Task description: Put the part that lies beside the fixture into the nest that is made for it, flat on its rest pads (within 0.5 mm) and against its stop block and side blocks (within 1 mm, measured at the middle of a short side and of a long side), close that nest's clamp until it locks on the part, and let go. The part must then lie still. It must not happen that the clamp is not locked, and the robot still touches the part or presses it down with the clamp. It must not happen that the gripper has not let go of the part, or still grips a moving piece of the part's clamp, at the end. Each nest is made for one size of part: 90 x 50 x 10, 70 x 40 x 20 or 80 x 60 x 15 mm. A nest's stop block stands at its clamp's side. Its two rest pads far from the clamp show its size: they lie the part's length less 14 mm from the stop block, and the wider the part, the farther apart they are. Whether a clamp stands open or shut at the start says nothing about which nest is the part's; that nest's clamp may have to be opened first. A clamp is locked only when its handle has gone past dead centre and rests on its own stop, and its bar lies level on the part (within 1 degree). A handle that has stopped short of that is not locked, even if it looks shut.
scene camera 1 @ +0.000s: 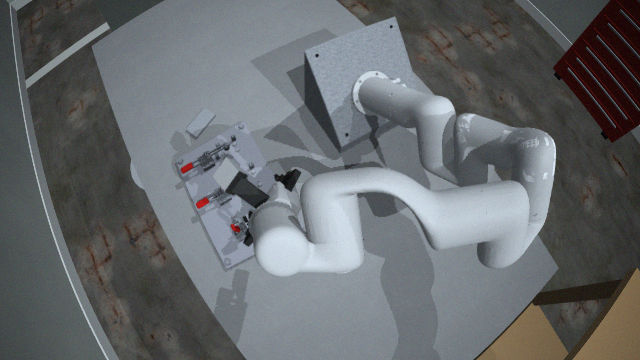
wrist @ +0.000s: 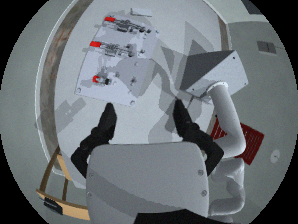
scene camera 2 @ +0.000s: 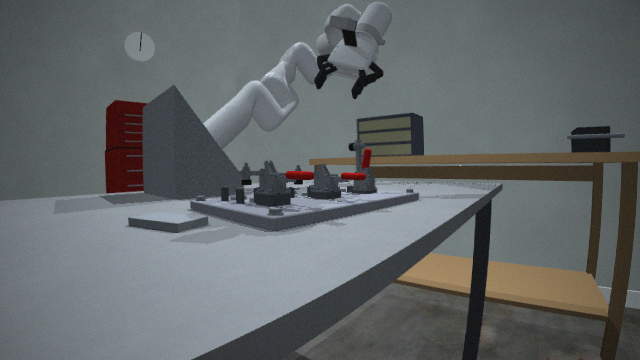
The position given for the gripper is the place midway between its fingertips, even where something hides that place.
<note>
In view: the gripper [scene camera 2: 334, 90], a grey part [scene camera 2: 172, 222] and a fixture plate [scene camera 1: 217, 220].
The gripper shows as well in scene camera 1 [scene camera 1: 268, 197] and in the wrist view [wrist: 144, 108]. The fixture plate also shows in the wrist view [wrist: 96, 62].
</note>
